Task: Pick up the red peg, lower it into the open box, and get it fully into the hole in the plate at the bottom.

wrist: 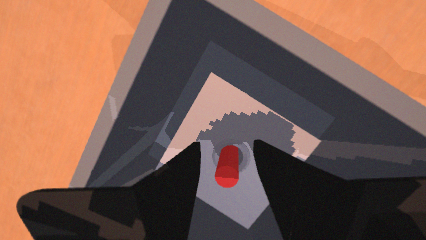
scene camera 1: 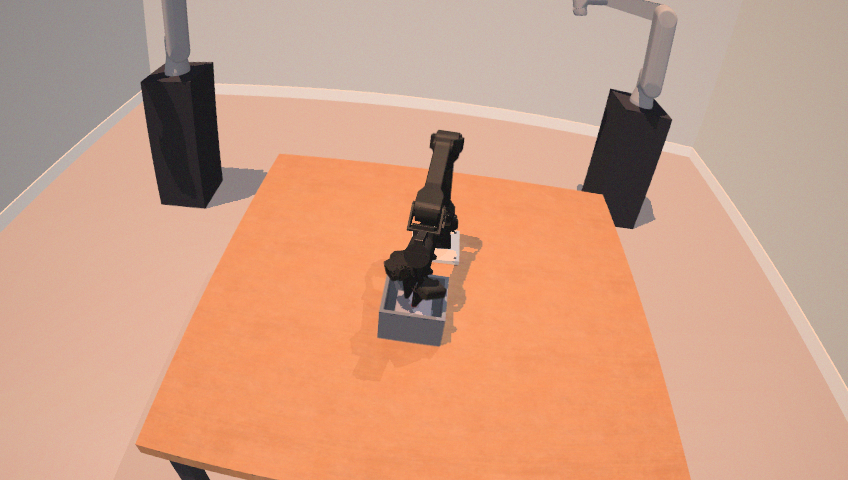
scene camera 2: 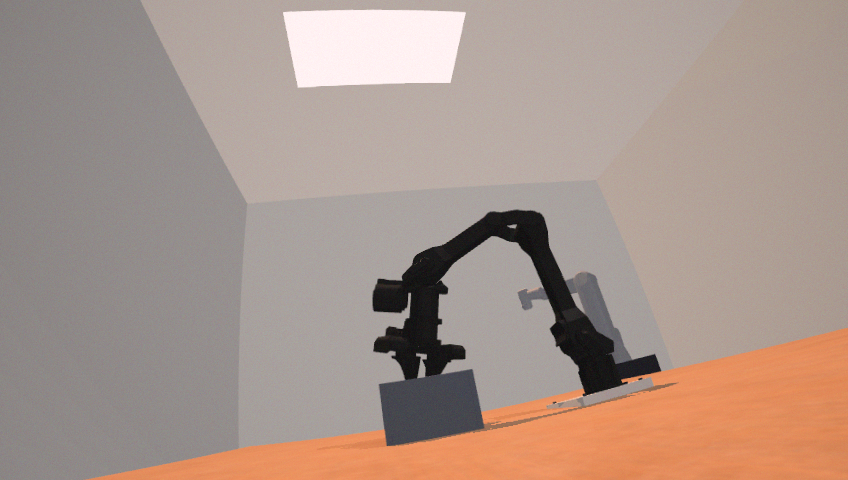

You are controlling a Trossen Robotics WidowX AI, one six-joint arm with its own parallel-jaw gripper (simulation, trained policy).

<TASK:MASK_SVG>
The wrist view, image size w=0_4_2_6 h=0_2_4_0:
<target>my gripper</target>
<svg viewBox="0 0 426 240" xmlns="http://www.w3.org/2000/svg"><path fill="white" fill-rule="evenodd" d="M200 142L193 142L159 169L130 187L44 188L26 193L16 203L18 215L34 240L187 240L200 178ZM254 140L253 155L258 175L277 220L283 240L426 240L426 176L347 180L318 169L262 140Z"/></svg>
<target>grey box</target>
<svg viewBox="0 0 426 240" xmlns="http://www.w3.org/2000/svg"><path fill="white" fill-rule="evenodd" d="M195 198L187 240L283 240L270 204L248 229L198 197ZM68 188L130 187L156 171L157 165L211 72L320 140L320 143L305 162L347 180L426 176L426 106L255 0L149 0L126 49L114 82L75 172L71 177Z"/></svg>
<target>red peg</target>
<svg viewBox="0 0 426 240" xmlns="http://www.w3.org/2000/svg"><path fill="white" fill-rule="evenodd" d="M228 145L221 149L215 172L216 182L224 188L235 186L239 180L238 147Z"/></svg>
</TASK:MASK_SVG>
